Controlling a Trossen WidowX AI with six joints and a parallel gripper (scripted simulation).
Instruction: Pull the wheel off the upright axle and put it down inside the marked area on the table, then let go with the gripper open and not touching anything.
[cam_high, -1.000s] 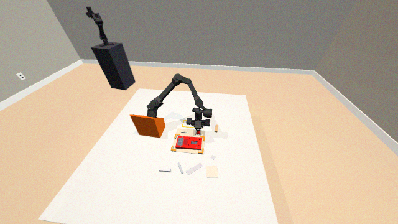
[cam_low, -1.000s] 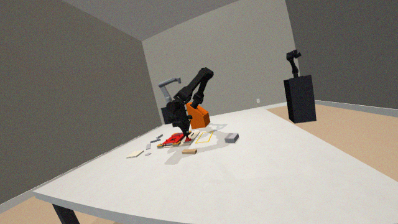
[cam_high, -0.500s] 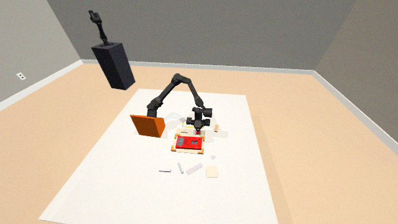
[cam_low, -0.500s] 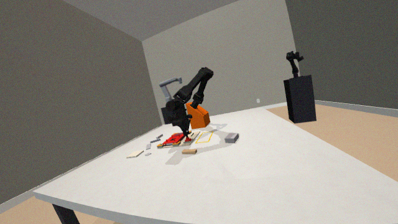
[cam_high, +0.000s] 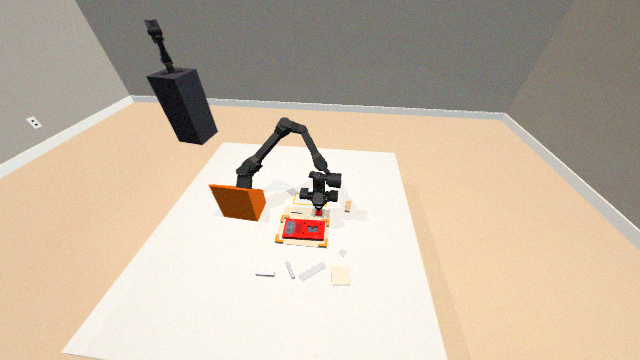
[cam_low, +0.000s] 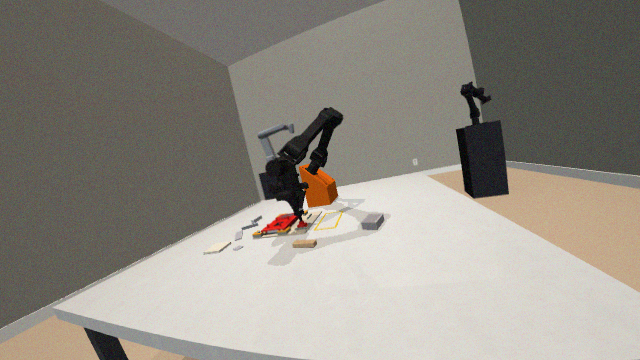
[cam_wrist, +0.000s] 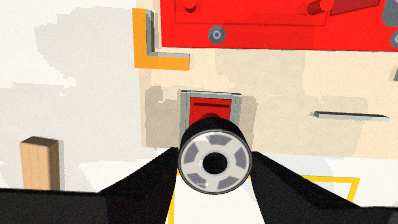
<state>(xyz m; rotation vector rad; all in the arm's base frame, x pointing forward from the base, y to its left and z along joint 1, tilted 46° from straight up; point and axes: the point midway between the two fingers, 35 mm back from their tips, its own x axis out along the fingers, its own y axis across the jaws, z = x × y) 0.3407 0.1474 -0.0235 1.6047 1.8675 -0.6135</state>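
Right now the black axle is 30 mm below my gripper tip. Also, from my gripper tip: grey block (280 mm to the left, 60 mm below, 10 mm ahead); then wooden block (140 mm ahead, 90 mm to the left, 60 mm below); then wheel (right at my gripper tip).
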